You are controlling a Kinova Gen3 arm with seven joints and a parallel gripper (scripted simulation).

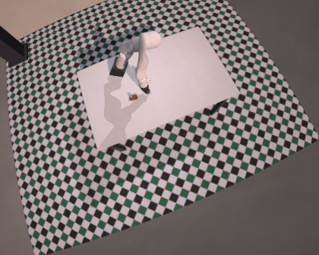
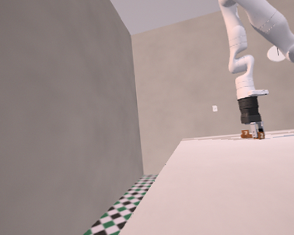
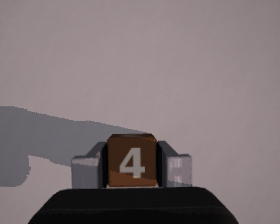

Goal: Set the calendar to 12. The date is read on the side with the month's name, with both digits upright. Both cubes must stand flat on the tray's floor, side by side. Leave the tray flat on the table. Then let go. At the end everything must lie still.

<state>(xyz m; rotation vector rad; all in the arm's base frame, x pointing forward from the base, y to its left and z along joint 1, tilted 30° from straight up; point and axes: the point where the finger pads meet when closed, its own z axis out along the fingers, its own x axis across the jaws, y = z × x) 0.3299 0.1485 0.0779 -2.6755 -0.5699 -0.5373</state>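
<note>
Right now my hand is 10 mm above the brown cube. From my hand the other things lie so: brown wooden tray 150 mm to the right, 20 mm below.
</note>
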